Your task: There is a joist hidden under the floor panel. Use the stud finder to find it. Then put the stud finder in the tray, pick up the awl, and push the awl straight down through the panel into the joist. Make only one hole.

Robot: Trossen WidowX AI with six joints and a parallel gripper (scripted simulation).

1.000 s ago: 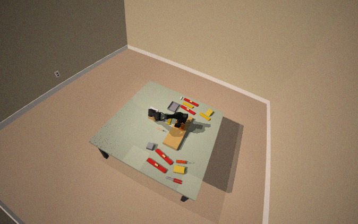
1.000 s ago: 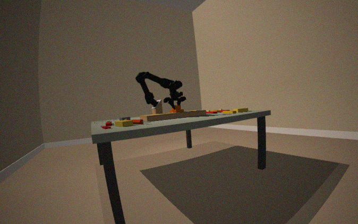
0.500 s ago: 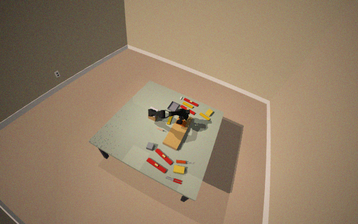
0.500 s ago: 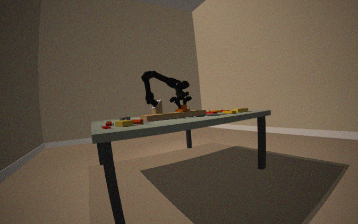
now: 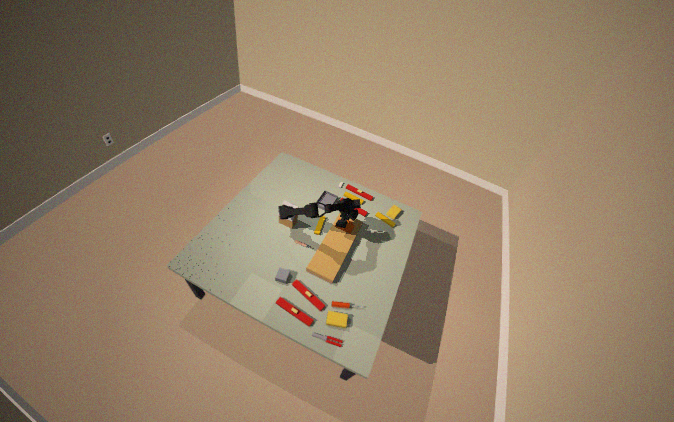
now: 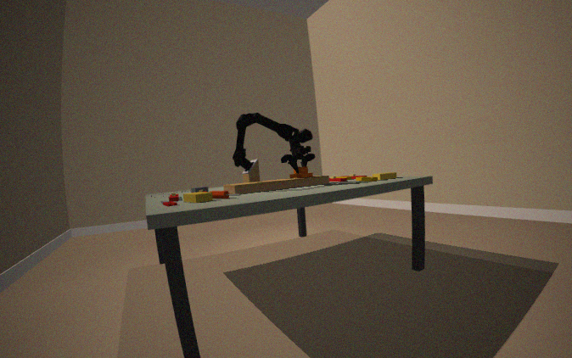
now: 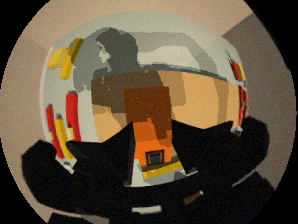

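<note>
My gripper tip is now 21 cm past the grey tray, 19 cm to the right of it and 5 cm above it. Also, from my gripper tip: orange stud finder: 2 cm behind, 2 cm above; then grey block: 50 cm to the right, 23 cm behind, 5 cm below; then awl: 24 cm to the right, 20 cm behind, 6 cm below.
</note>
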